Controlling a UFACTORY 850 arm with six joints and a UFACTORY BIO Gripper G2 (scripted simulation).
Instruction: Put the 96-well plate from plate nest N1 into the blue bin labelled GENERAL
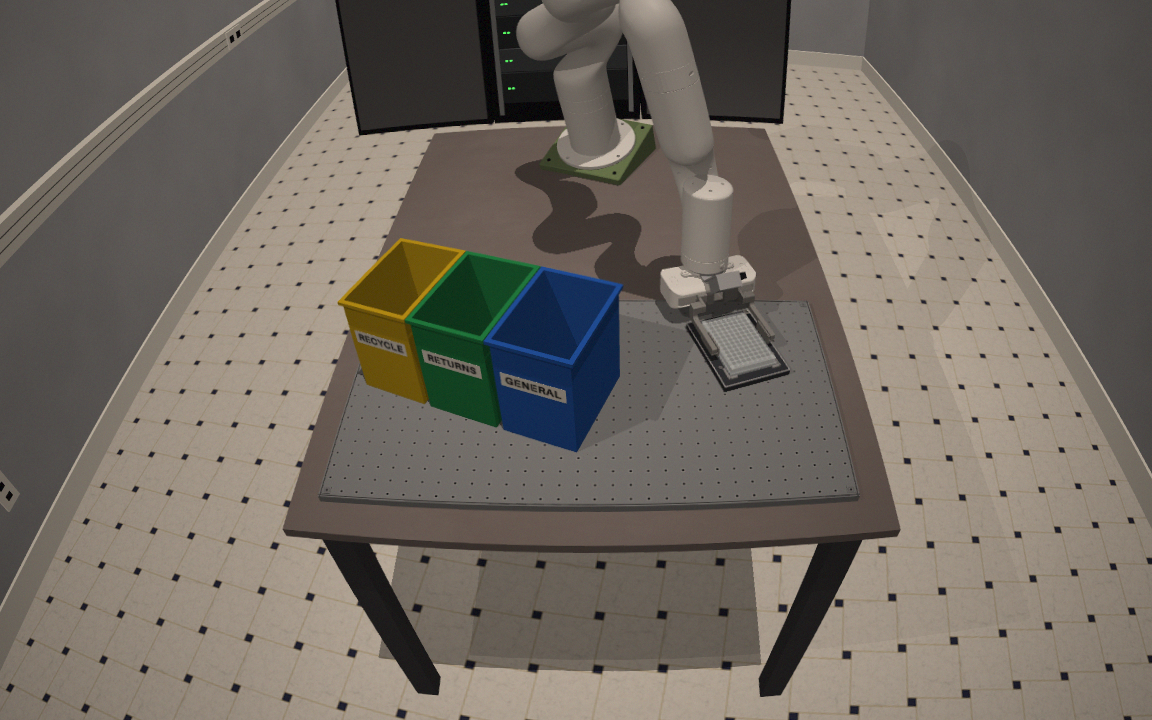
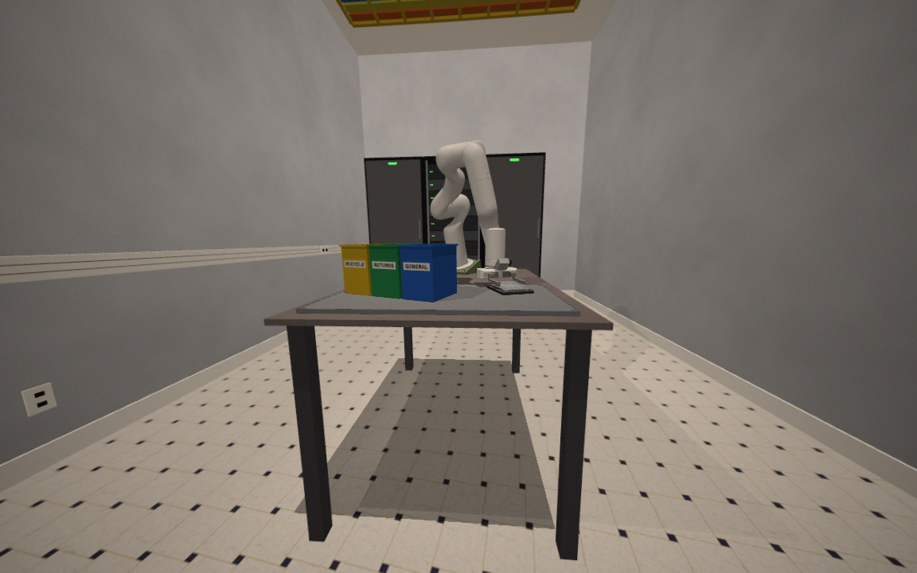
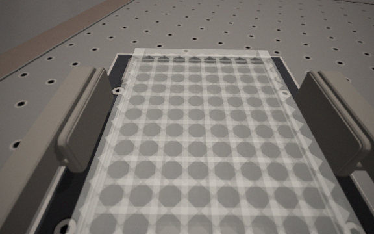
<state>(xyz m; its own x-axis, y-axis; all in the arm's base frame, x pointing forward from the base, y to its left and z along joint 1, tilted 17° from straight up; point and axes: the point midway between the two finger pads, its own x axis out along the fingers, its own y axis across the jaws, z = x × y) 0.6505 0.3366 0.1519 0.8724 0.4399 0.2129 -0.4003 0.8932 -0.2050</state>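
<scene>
Now: hand 1 cm above the clear 96-well plate. Also, from my hand: blue bin labelled GENERAL: 27 cm to the right, 14 cm ahead, 6 cm above; then green returns bin: 40 cm to the right, 11 cm ahead, 6 cm above; then black plate nest N1: 2 cm below.
</scene>
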